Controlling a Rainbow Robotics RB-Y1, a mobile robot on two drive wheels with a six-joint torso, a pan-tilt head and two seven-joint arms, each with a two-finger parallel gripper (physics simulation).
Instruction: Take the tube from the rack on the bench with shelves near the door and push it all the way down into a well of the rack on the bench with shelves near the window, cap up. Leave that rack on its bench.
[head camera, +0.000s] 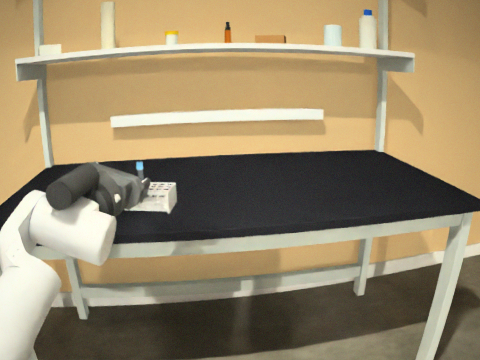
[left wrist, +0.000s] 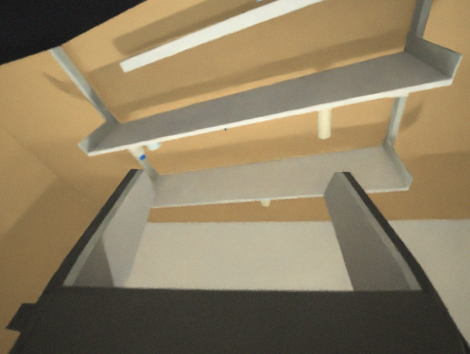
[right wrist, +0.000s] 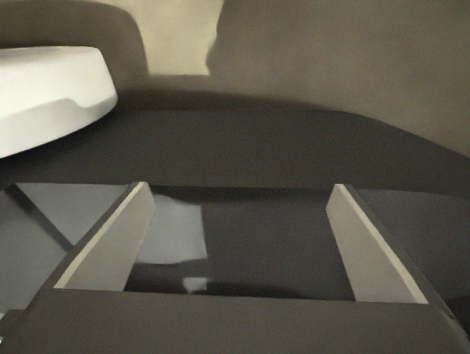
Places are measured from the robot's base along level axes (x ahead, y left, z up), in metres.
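Where they show: left gripper, fingertip midpoint: (head camera: 121, 174) (left wrist: 239, 182); right gripper, fingertip midpoint: (right wrist: 238, 195).
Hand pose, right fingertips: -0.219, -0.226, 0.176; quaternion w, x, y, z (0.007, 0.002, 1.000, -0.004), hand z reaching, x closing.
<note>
After its pixels a point has its place, as x, y, z.
A tube with a light blue cap (head camera: 140, 166) @[0.876, 0.141, 0.872] stands upright in the head camera view; its lower part is hidden behind my left gripper, so how deep it sits cannot be told. A white rack (head camera: 171, 198) @[0.823, 0.055, 0.793] with square wells lies on the black bench top (head camera: 280, 195) @[0.888, -0.258, 0.763], partly hidden by the same gripper. My left gripper (head camera: 145, 184) (left wrist: 239, 182) @[0.541, 0.128, 0.943] is open and empty, at the rack's left part and close to the tube. A tiny blue speck shows at the top edge of the left wrist view. My right gripper (right wrist: 238, 195) @[-0.219, -0.226, 0.176] is open and empty, away from the rack.
A white shelf (head camera: 215, 48) @[1.132, -0.091, 1.201] (left wrist: 270, 102) @[1.229, 0.096, 1.201] above the bench carries several bottles and boxes. A white rail (head camera: 217, 117) @[1.396, -0.110, 0.930] (left wrist: 220, 35) @[1.395, -0.059, 0.953] runs along the wall below it. Upright posts (head camera: 45, 120) @[1.370, 0.618, 0.966] (head camera: 381, 110) @[1.408, -0.856, 0.958] stand at both back ends of the bench. A white rounded part (right wrist: 55, 95) shows in the right wrist view.
</note>
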